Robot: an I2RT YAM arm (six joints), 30 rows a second.
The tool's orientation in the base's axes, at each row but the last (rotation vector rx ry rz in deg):
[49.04 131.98 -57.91]
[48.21 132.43 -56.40]
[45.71 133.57 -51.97]
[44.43 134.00 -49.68]
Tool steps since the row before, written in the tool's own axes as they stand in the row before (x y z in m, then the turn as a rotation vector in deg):
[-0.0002 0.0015 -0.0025 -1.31 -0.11 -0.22]
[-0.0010 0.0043 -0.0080 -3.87 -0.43 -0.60]
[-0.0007 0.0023 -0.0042 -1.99 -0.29 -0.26]
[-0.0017 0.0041 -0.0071 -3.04 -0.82 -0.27]
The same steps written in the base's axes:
[0.0008 0.0027 0.0010 0.79 -0.35 1.02]
[0.0022 0.0081 0.0036 2.26 -1.12 3.03]
[0.0010 0.0042 0.0022 1.13 -0.65 1.55]
[0.0020 0.0070 0.0041 1.51 -1.32 2.44]

